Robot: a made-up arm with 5 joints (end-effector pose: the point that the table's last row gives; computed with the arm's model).
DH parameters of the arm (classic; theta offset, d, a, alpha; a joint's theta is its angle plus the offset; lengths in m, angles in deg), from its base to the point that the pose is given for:
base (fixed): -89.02 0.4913 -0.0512 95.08
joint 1: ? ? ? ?
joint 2: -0.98 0.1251 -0.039 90
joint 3: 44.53 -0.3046 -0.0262 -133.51
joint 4: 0 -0.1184 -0.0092 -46.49
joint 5: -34.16 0 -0.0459 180
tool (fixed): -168.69 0.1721 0 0
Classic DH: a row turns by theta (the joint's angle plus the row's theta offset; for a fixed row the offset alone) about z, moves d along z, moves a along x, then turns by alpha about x.
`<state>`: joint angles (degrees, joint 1 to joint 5).
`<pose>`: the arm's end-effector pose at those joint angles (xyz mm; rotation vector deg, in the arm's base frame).
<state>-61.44 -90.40 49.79 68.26 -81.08</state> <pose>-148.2 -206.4 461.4 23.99 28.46 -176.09</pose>
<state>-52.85 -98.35 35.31 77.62 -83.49</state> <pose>-195.0 -168.7 480.6 -33.78 -17.23 156.84</pose>
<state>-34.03 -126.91 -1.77 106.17 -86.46</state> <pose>-252.4 -17.4 456.2 -70.39 16.45 98.25</pose>
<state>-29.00 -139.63 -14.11 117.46 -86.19</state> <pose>-243.2 22.3 422.2 -84.96 29.42 76.14</pose>
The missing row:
joint 1: 0 0.0389 0.0376 -95.08
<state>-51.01 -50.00 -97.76 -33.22 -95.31</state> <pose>134.5 6.4 582.4 -37.31 8.86 123.92</pose>
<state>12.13 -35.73 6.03 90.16 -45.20</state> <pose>-42.0 -149.9 592.8 97.46 31.06 -141.99</pose>
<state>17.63 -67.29 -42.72 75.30 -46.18</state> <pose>-32.2 -86.6 488.4 -136.88 -15.00 82.70</pose>
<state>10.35 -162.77 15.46 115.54 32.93</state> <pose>-224.8 155.5 603.1 -85.34 -25.51 -23.78</pose>
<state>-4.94 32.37 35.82 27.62 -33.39</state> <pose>49.8 -40.0 578.6 82.15 -2.91 -79.52</pose>
